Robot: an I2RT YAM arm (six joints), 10 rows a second.
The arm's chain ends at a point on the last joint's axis. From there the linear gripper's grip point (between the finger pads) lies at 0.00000 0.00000 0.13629 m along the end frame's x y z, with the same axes.
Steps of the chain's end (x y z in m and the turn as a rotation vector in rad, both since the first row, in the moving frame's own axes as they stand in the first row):
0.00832, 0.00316, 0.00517, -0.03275, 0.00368, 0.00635
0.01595, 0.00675, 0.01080, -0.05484, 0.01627, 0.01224
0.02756, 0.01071, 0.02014, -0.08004, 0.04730, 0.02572
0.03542, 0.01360, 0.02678, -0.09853, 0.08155, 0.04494
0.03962, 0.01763, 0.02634, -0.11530, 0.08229, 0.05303
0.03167, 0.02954, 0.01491, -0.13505, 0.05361, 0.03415
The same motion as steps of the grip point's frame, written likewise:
0.00881, 0.00762, 0.00510, -0.03275, 0.00368, 0.00635
0.01812, 0.01423, 0.01058, -0.05484, 0.01627, 0.01224
0.03386, 0.02168, 0.01955, -0.08004, 0.04730, 0.02572
0.04620, 0.02724, 0.02567, -0.09853, 0.08155, 0.04494
0.05038, 0.03358, 0.02498, -0.11530, 0.08229, 0.05303
0.03864, 0.04800, 0.01347, -0.13505, 0.05361, 0.03415

